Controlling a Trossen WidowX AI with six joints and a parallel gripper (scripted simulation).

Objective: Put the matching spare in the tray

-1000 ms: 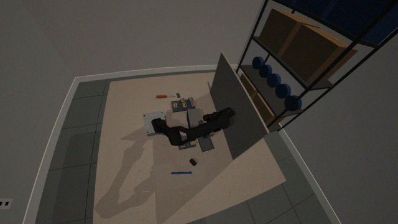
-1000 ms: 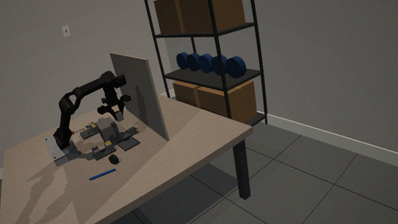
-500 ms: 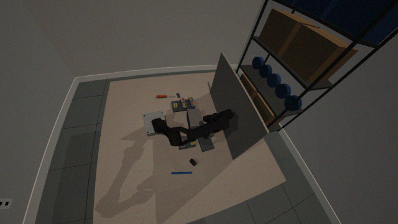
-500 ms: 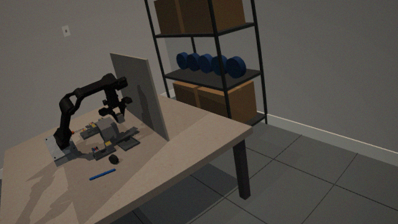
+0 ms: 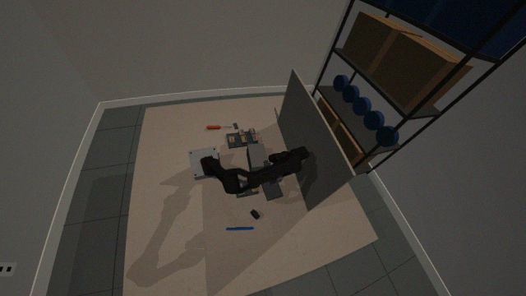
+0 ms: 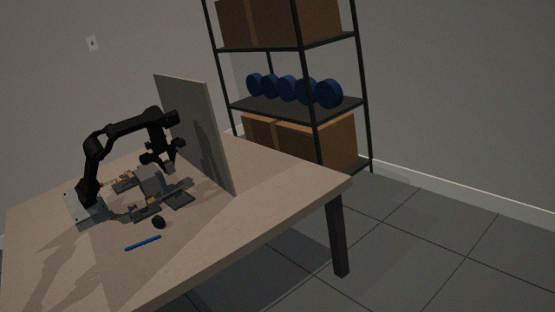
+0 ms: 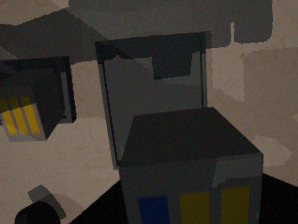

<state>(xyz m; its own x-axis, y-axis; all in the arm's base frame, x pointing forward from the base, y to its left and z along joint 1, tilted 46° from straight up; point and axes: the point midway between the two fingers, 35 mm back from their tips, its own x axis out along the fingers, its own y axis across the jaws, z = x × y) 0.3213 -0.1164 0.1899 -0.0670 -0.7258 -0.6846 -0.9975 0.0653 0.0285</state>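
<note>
Right now the shallow tray is 10 mm behind my gripper tip and 130 mm below it. From my gripper tip the other things lie so: black tape roll (150 mm behind, 120 mm to the right, 110 mm below); then grey spare (20 mm above); then grey mounted unit (30 mm behind, 200 mm to the left, 80 mm below).
</note>
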